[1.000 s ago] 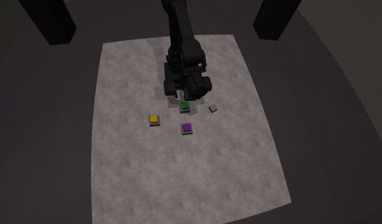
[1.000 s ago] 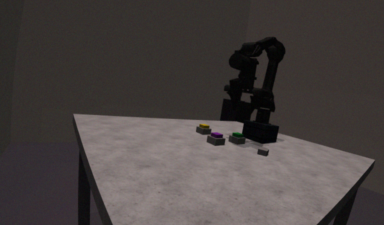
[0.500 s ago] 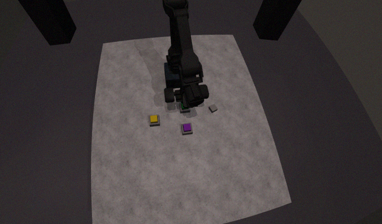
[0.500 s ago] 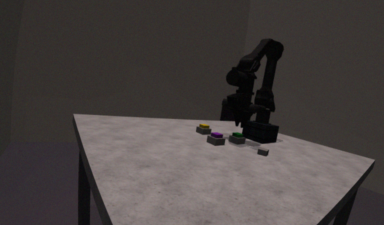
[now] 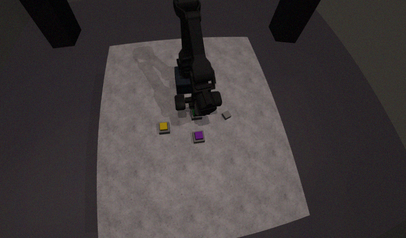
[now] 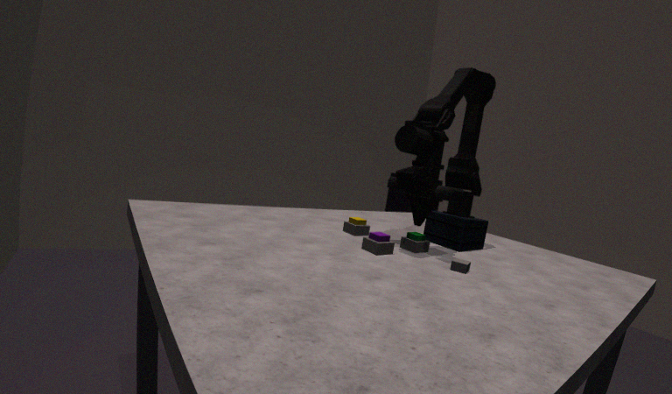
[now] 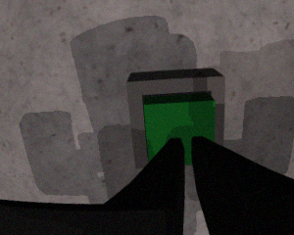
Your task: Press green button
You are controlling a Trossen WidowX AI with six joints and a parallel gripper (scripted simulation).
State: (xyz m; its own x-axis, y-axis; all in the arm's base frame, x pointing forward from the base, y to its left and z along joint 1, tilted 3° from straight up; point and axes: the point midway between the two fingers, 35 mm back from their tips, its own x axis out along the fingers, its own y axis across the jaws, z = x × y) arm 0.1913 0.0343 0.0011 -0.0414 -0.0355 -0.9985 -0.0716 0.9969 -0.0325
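Now: the green button 3 cm below my gripper tip. Also, from my gripper tip: purple button 11 cm ahead, 3 cm below; then small grey block 1 cm ahead, 14 cm to the left, 5 cm below; then yellow button 6 cm ahead, 15 cm to the right, 3 cm below.
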